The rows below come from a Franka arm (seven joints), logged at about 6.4 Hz.
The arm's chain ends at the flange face. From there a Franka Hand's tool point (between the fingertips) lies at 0.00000 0.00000 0.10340 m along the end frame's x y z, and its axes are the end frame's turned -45 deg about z.
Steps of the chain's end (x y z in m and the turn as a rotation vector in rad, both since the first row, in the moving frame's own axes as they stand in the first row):
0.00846, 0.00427, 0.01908, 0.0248, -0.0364, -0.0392
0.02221, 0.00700, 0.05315, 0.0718, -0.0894, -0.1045
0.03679, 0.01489, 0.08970, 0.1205, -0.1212, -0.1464
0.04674, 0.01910, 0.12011, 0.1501, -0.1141, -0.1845
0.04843, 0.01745, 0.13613, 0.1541, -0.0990, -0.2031
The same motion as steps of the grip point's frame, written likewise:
0.00203, 0.00455, 0.01898, 0.0433, -0.0082, -0.0392
0.00886, 0.00898, 0.05247, 0.1140, -0.0124, -0.1045
0.01415, 0.01902, 0.08820, 0.1709, -0.0005, -0.1464
0.02037, 0.02722, 0.11828, 0.1868, 0.0255, -0.1845
0.02402, 0.02790, 0.13441, 0.1790, 0.0390, -0.2031

